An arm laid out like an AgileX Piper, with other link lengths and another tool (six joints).
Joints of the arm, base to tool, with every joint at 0 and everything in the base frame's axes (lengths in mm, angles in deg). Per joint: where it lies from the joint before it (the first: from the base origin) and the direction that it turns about. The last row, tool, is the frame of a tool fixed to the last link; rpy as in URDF.
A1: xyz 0 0 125.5 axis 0 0 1
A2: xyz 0 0 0 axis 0 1 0
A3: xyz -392.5 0 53.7 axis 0 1 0
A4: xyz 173.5 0 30.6 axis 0.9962 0 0.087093
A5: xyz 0 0 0 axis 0 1 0
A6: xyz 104.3 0 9.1 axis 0.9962 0 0.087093
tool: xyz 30.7 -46 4.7 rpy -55.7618 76.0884 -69.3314
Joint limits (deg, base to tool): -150..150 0..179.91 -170..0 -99.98..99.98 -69.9..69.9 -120..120
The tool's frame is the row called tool.
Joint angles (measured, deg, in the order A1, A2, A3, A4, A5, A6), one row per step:
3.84, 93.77, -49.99, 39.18, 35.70, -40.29
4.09, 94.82, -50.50, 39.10, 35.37, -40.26
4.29, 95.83, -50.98, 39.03, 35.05, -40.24
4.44, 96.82, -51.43, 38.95, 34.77, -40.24
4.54, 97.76, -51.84, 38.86, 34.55, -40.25
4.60, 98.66, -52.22, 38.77, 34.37, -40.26
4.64, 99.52, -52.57, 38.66, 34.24, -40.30
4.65, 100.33, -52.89, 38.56, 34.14, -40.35
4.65, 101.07, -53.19, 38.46, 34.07, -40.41
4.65, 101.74, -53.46, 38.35, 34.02, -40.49
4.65, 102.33, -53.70, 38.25, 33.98, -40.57
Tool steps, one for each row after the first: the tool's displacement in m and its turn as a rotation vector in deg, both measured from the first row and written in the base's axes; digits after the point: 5 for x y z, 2 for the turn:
0.00542, 0.00108, -0.00323, -0.20, 0.28, 0.11
0.01059, 0.00196, -0.00648, -0.40, 0.56, 0.18
0.01549, 0.00263, -0.00986, -0.60, 0.87, 0.25
0.01998, 0.00311, -0.01325, -0.79, 1.21, 0.31
0.02414, 0.00342, -0.01665, -0.96, 1.57, 0.36
0.02797, 0.00365, -0.02003, -1.14, 1.95, 0.45
0.03148, 0.00375, -0.02333, -1.30, 2.33, 0.52
0.03466, 0.00381, -0.02638, -1.46, 2.69, 0.61
0.03750, 0.00386, -0.02920, -1.61, 3.01, 0.74
0.03999, 0.00392, -0.03170, -1.75, 3.29, 0.86

